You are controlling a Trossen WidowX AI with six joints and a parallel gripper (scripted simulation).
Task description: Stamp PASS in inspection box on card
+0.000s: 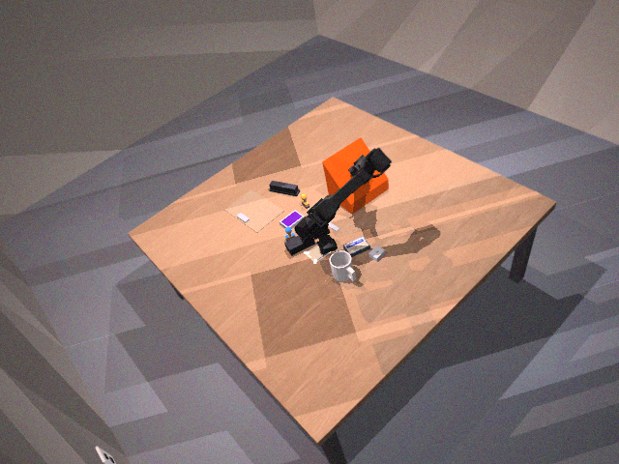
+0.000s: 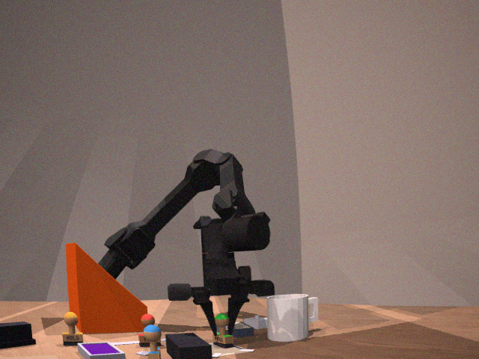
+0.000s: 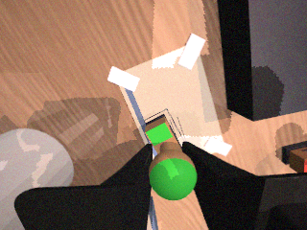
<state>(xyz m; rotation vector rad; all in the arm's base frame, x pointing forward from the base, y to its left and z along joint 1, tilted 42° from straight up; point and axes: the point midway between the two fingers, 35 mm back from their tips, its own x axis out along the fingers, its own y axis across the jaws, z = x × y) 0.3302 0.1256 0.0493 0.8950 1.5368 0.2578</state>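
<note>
Right now my gripper tip is right at the green stamp. Also, from my gripper tip: black box (50 mm ahead, 100 mm to the right, 10 mm below); then blue tin (90 mm behind, 80 mm to the left, 10 mm below); then white card (10 mm ahead, 20 mm to the right, 20 mm below).
</note>
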